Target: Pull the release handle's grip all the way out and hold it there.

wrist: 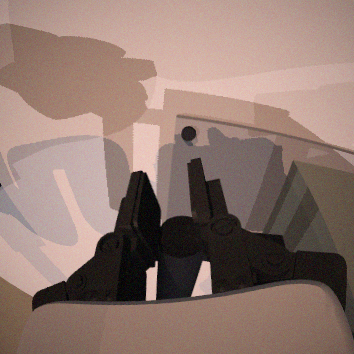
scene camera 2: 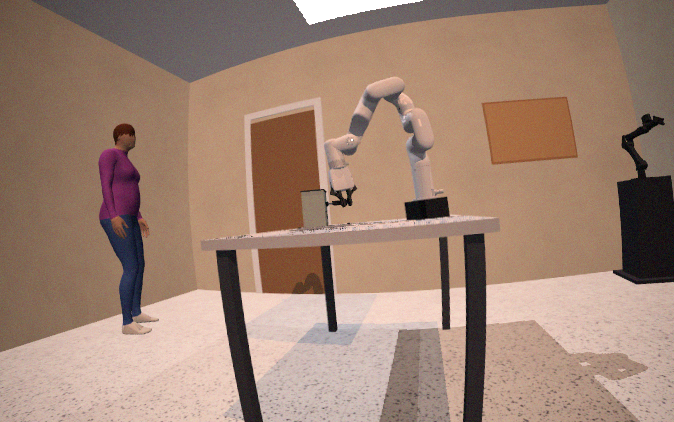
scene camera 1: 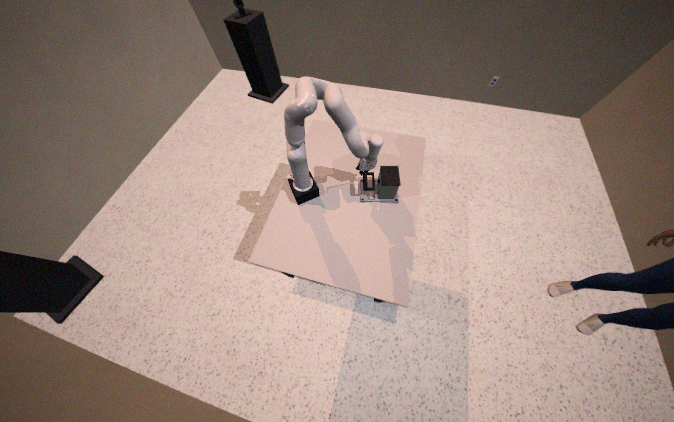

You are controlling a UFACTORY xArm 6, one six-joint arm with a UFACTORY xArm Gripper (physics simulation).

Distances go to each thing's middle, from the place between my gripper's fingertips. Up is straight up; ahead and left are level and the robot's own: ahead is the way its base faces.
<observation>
I see my gripper 13 cm short of the base plate (wrist: 252, 163), 2 cm to the left of it and 8 cm above it.
</observation>
